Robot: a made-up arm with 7 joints. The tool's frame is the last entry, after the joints.
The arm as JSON. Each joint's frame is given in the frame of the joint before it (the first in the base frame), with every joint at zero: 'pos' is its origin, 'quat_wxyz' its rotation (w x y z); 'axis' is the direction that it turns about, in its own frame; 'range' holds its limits. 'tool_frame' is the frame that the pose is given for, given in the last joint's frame.
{
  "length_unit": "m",
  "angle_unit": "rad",
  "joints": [
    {
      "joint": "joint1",
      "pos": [
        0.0,
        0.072,
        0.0
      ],
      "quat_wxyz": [
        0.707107,
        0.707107,
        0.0,
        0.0
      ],
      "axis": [
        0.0,
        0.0,
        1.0
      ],
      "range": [
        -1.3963,
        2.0
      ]
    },
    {
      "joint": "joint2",
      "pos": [
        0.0,
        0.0,
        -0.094
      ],
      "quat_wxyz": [
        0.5,
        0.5,
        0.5,
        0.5
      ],
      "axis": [
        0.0,
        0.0,
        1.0
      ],
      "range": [
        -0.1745,
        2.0
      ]
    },
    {
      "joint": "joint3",
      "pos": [
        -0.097,
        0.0,
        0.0
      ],
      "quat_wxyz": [
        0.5,
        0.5,
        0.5,
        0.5
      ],
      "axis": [
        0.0,
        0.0,
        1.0
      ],
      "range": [
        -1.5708,
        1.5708
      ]
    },
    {
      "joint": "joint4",
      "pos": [
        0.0,
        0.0,
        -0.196
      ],
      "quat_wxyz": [
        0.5,
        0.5,
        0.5,
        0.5
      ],
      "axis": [
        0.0,
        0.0,
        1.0
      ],
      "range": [
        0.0,
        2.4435
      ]
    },
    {
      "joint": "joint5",
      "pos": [
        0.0,
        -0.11,
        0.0
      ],
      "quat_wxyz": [
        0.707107,
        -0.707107,
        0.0,
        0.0
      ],
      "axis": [
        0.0,
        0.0,
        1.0
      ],
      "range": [
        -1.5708,
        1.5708
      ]
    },
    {
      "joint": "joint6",
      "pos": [
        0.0,
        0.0,
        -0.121
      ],
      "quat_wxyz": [
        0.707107,
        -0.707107,
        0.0,
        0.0
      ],
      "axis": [
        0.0,
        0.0,
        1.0
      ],
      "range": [
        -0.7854,
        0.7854
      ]
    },
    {
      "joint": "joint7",
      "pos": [
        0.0,
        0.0,
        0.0
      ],
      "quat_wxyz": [
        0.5,
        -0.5,
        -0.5,
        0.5
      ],
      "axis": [
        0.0,
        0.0,
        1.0
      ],
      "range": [
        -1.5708,
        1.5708
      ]
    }
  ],
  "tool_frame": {
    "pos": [
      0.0,
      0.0,
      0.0
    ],
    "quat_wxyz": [
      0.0,
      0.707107,
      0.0,
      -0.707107
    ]
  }
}
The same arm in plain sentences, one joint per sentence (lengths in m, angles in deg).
The arm has seven revolute joints in a row. What follows holds with every joint at zero, and every direction is one of the base frame's.
The first joint lies 0.0720 m along +y from the base frame's origin and turns about -y, from -80.00 to 114.59 deg.
The second joint lies 0.0940 m along +y from the first joint and turns about +x, from -10.00 to 114.59 deg.
The third joint lies 0.0970 m along -z from the second joint and turns about +z, from -90.00 to 90.00 deg.
The fourth joint lies 0.1960 m along -z from the third joint and turns about -y, from 0.00 to 140.00 deg.
The fifth joint lies 0.1100 m along -z from the fourth joint and turns about +z, from -90.00 to 90.00 deg.
The sixth joint lies 0.1210 m along -z from the fifth joint and turns about +y, from -45.00 to 45.00 deg.
The seventh joint lies at the same point as the sixth joint and turns about -x, from -90.00 to 90.00 deg.
The tool frame, which is the frame that the pose is given for, lies at the same point as the seventh joint; its axes are parallel to the base frame's.

